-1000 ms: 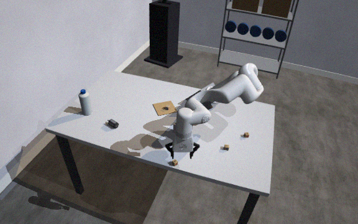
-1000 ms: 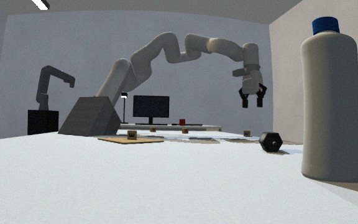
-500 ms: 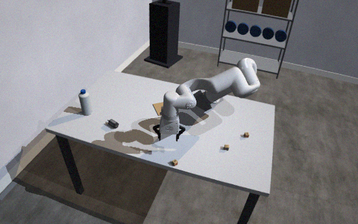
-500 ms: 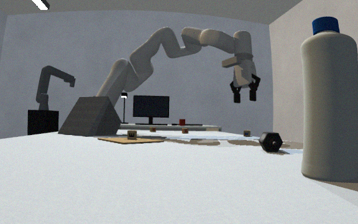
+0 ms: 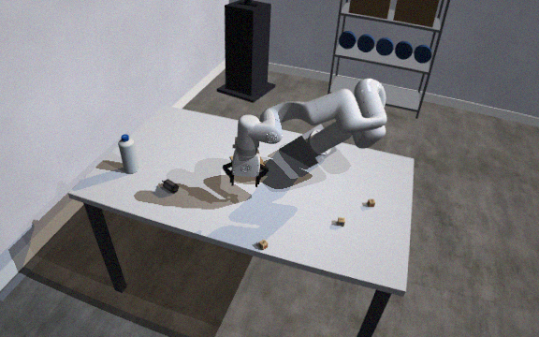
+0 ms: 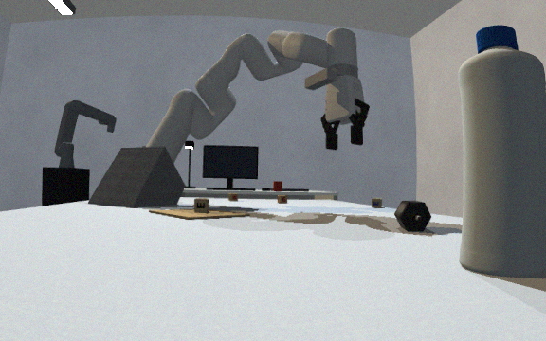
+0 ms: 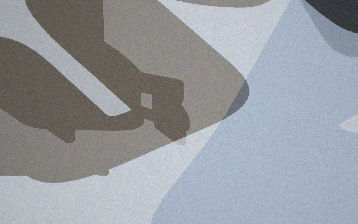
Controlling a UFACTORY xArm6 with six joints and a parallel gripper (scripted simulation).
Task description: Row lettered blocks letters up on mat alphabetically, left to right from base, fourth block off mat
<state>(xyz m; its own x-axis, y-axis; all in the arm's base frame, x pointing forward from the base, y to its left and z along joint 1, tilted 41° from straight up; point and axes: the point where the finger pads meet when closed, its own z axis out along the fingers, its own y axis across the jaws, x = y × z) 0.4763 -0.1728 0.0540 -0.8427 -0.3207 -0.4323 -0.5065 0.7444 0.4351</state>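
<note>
Right now my hand is 29 cm past the tan mat, 17 cm to the left of it and 16 cm above it. The rest, counted from my hand: white bottle: 5 cm ahead, 59 cm to the right, 7 cm below; then black hexagonal object: 6 cm ahead, 35 cm to the right, 14 cm below.
</note>
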